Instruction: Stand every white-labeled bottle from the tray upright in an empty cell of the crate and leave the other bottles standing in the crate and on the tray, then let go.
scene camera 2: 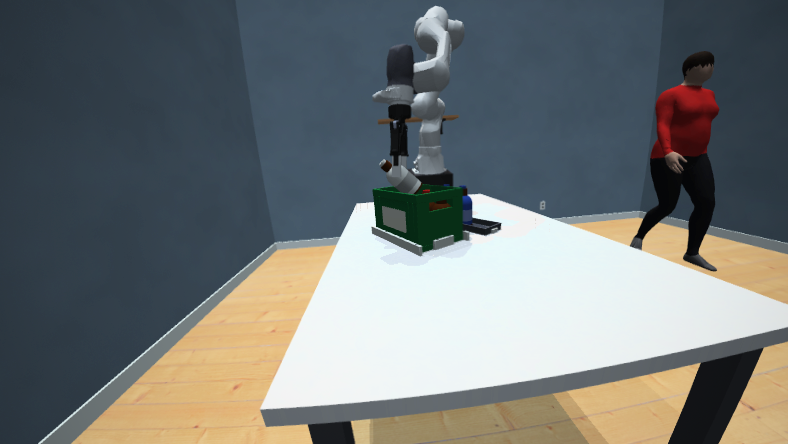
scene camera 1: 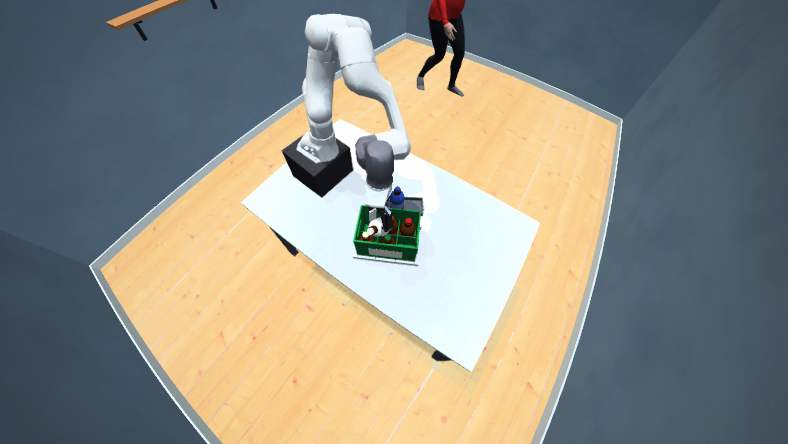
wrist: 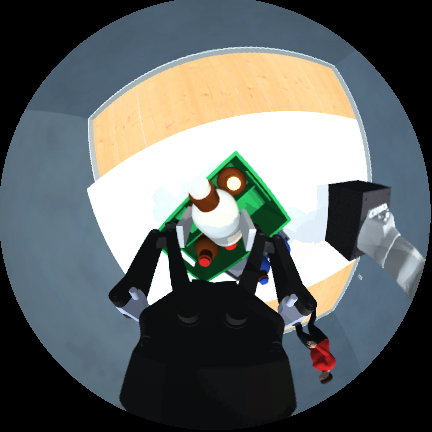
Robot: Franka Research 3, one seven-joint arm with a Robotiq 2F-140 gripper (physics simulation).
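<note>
My gripper (scene camera 1: 379, 218) (scene camera 2: 399, 166) (wrist: 216, 215) is shut on a white-labeled bottle (scene camera 1: 377, 226) (scene camera 2: 404, 179) (wrist: 216, 212) with a brown neck and white cap. The bottle leans strongly, cap end up, partly above the rim of the green crate (scene camera 1: 410, 253) (scene camera 2: 417, 220) (wrist: 262, 186); its base is hidden. In the crate stand a brown bottle with a cream cap (scene camera 1: 365, 237) (wrist: 231, 181), a red-capped brown bottle (scene camera 1: 408, 227) (wrist: 205, 249), a second red-capped bottle (wrist: 230, 246) beside the held one, and a green-capped bottle (scene camera 1: 387, 239).
Behind the crate, a dark tray (scene camera 1: 422, 205) (scene camera 2: 486, 225) holds a blue bottle (scene camera 1: 397, 198) (scene camera 2: 467, 208) (wrist: 263, 269); more blue shows beside it in the wrist view. The crate sits between low light strips. A person (scene camera 1: 447, 33) (scene camera 2: 683, 126) stands beyond the table.
</note>
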